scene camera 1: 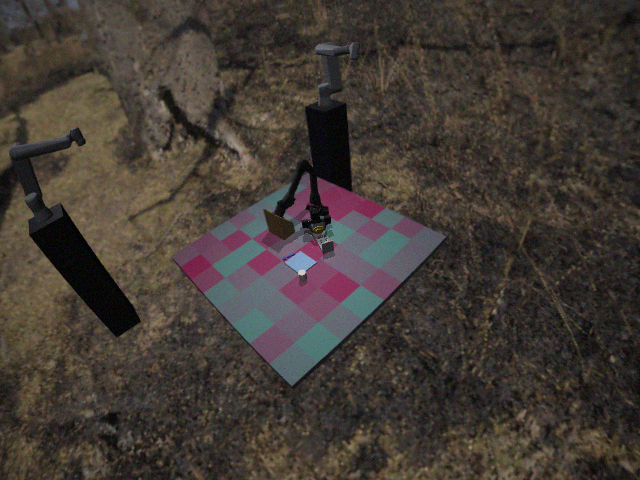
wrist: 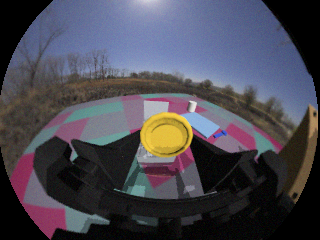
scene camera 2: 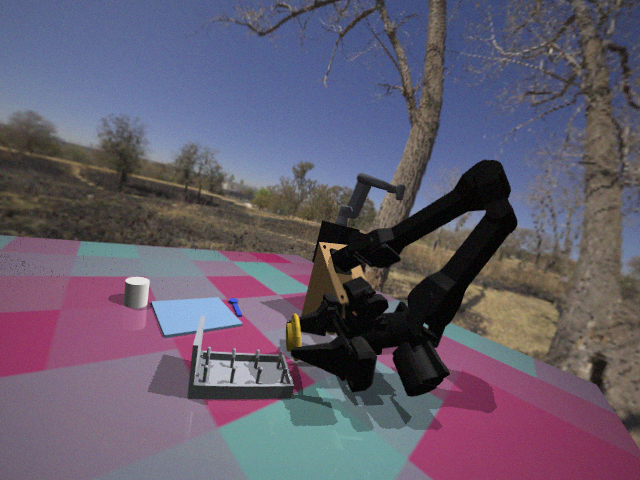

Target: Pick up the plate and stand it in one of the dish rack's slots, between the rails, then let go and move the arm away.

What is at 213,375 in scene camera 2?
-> A grey dish rack.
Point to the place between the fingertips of my gripper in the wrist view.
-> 165,134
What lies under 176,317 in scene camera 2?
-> A light blue mat.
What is my gripper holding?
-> A yellow plate.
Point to a white cup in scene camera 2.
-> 136,288
